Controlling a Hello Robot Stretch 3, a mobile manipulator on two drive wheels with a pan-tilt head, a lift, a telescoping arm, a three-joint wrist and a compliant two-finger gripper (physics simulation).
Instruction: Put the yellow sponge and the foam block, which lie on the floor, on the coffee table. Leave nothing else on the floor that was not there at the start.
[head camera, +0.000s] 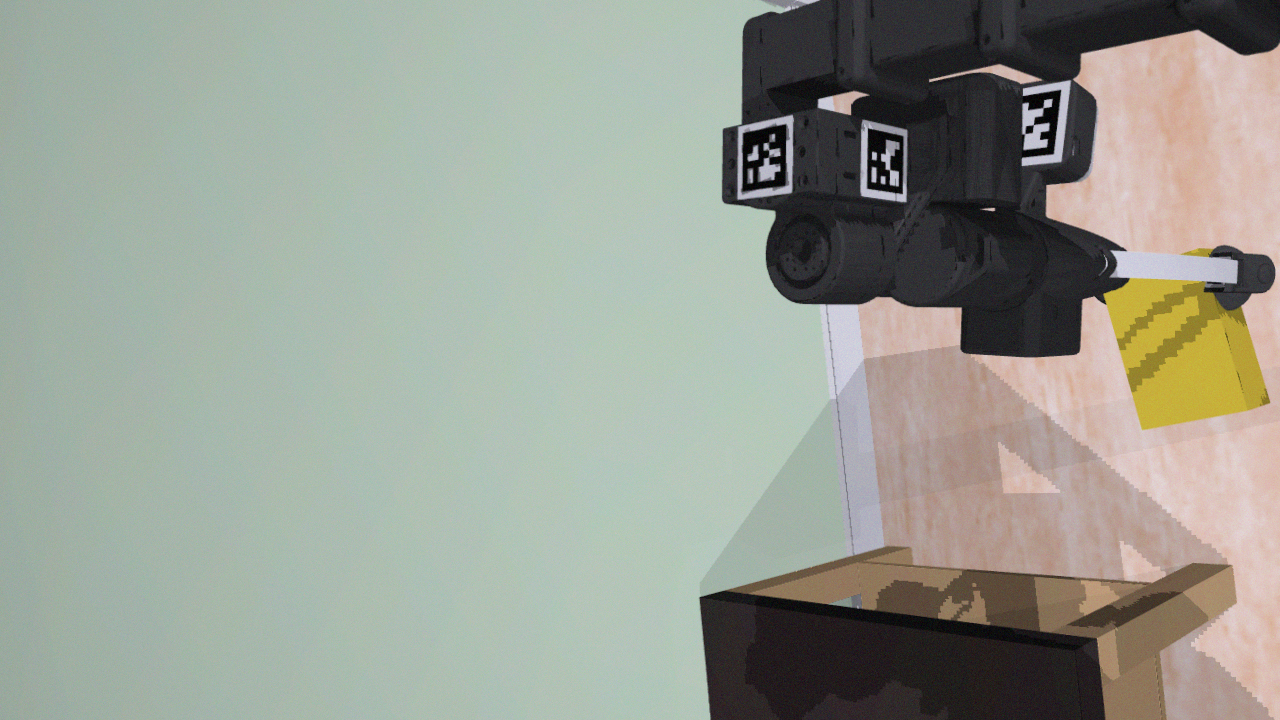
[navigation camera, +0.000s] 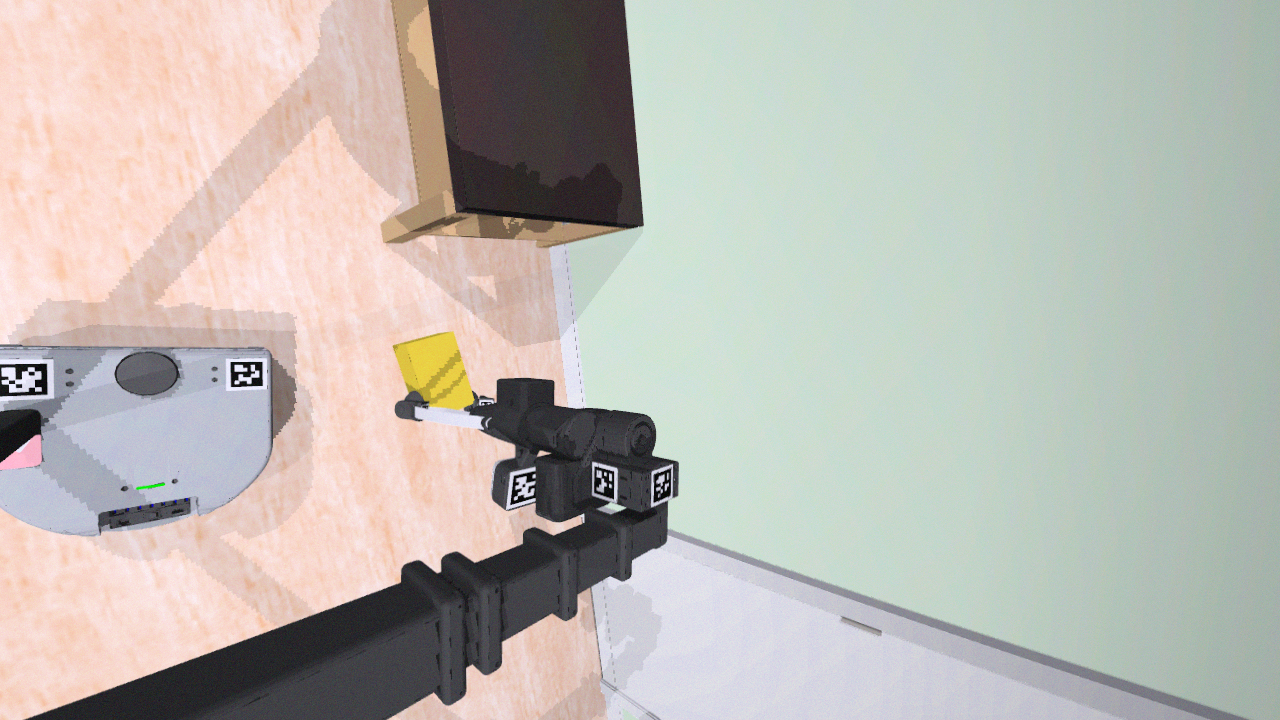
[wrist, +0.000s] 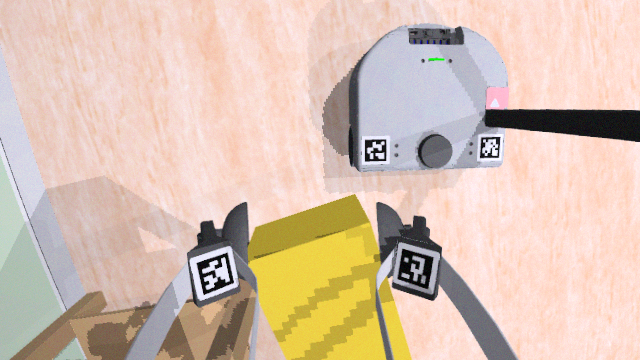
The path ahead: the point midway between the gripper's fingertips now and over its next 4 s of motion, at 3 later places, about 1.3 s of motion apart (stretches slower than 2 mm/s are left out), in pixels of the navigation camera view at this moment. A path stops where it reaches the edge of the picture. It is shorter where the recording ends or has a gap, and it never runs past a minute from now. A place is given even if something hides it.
My gripper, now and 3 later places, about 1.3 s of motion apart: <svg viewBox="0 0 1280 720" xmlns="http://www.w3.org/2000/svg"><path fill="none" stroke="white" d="M437 403L437 326L438 227L439 145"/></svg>
